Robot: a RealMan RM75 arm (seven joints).
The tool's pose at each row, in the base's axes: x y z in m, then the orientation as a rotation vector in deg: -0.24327 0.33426 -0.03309 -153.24 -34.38 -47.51; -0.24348 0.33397 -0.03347 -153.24 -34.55 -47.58; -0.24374 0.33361 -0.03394 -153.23 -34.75 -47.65; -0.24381 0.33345 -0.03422 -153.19 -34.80 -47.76; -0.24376 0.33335 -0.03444 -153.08 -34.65 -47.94; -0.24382 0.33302 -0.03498 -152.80 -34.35 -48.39; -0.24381 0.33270 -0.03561 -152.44 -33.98 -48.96; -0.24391 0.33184 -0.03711 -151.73 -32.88 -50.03; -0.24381 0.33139 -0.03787 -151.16 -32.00 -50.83; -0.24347 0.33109 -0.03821 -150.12 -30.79 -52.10; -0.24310 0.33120 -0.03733 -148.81 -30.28 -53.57; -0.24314 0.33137 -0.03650 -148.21 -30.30 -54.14; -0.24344 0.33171 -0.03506 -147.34 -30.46 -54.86
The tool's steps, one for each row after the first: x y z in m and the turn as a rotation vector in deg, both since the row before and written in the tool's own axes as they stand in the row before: -0.00047 0.00021 0.00009 -0.02 0.02 -0.13; -0.00058 0.00026 0.00012 -0.01 0.02 -0.15; -0.00027 0.00014 0.00013 -0.01 0.07 -0.05; -0.00012 0.00014 0.00016 0.02 0.17 0.08; -0.00047 0.00033 0.00028 0.06 0.41 0.16; -0.00047 0.00037 0.00038 0.08 0.52 0.19; -0.00123 0.00092 0.00080 0.16 1.05 0.65; -0.00052 0.00055 0.00046 0.14 0.81 0.53; -0.00004 0.00047 0.00031 0.34 1.31 0.72; 0.00086 -0.00008 -0.00042 0.52 1.43 0.23; 0.00056 -0.00032 -0.00056 0.29 0.56 -0.05; 0.00082 -0.00069 -0.00106 0.47 0.73 -0.15
